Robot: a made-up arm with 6 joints.
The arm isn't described. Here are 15 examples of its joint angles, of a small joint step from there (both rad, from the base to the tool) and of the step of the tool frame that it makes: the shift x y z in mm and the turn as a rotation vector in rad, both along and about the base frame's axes.
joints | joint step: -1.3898 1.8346 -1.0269 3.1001 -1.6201 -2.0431 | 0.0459 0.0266 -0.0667 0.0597 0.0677 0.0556
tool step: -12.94 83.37 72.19 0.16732 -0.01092 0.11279
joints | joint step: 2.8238 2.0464 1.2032 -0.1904 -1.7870 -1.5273 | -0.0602 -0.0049 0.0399 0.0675 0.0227 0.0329
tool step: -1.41 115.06 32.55 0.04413 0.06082 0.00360
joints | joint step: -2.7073 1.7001 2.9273 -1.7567 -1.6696 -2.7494 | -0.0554 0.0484 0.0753 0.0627 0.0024 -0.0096
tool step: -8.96 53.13 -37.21 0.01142 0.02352 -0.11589
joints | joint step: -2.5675 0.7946 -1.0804 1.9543 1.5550 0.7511 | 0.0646 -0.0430 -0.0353 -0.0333 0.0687 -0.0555
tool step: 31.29 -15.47 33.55 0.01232 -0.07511 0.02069
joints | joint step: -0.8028 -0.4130 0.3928 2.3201 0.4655 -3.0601 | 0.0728 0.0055 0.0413 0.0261 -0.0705 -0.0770
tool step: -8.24 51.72 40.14 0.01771 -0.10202 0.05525
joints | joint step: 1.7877 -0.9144 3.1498 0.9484 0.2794 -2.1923 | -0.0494 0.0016 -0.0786 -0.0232 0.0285 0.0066
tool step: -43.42 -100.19 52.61 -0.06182 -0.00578 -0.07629
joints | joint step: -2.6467 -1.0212 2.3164 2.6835 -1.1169 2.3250 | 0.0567 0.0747 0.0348 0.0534 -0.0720 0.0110
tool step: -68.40 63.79 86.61 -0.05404 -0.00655 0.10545
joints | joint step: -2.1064 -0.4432 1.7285 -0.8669 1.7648 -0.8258 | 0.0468 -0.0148 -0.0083 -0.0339 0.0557 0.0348
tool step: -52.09 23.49 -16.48 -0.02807 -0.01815 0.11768
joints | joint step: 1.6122 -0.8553 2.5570 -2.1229 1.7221 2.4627 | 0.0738 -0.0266 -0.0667 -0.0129 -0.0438 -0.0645
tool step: 116.12 -16.37 27.83 0.03753 -0.00069 0.06953
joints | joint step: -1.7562 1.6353 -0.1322 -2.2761 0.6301 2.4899 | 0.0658 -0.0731 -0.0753 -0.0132 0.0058 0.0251
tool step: 48.43 -10.66 57.54 0.01603 -0.00913 0.07165
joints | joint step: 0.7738 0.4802 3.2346 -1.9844 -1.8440 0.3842 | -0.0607 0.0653 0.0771 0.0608 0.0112 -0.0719
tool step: 10.35 71.25 -26.68 0.01187 0.08799 -0.10478
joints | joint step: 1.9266 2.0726 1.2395 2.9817 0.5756 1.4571 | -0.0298 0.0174 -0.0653 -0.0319 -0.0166 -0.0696
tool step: 72.38 -60.21 -89.19 -0.07790 0.00169 -0.12479
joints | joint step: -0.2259 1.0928 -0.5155 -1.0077 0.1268 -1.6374 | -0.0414 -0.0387 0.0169 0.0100 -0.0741 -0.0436
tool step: 44.83 -40.15 37.27 0.05765 -0.03412 -0.07545
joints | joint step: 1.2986 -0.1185 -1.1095 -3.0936 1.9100 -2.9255 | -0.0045 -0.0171 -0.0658 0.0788 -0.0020 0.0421
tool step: 2.54 -59.18 -30.47 -0.04838 0.01319 0.07154
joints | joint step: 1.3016 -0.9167 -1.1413 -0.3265 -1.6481 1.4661 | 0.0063 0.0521 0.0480 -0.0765 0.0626 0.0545
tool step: -8.73 41.68 28.62 0.09313 0.06102 0.01637
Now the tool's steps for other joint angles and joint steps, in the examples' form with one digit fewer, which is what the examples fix.
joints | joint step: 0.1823 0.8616 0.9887 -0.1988 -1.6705 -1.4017 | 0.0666 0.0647 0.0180 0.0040 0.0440 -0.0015
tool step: 17.2 128.1 -91.8 -0.0038 0.0031 0.0562
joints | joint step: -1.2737 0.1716 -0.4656 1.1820 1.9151 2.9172 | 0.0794 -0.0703 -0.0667 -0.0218 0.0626 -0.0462
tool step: 63.3 102.0 20.2 0.0269 -0.0415 0.1364
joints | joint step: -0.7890 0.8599 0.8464 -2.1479 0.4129 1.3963 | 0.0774 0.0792 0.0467 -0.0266 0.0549 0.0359
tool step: 134.9 81.8 -99.6 0.0466 0.0602 0.0405
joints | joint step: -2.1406 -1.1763 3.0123 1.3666 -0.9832 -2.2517 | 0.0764 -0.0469 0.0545 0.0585 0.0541 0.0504
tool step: -129.6 -75.1 -88.6 -0.1080 -0.0452 0.1267
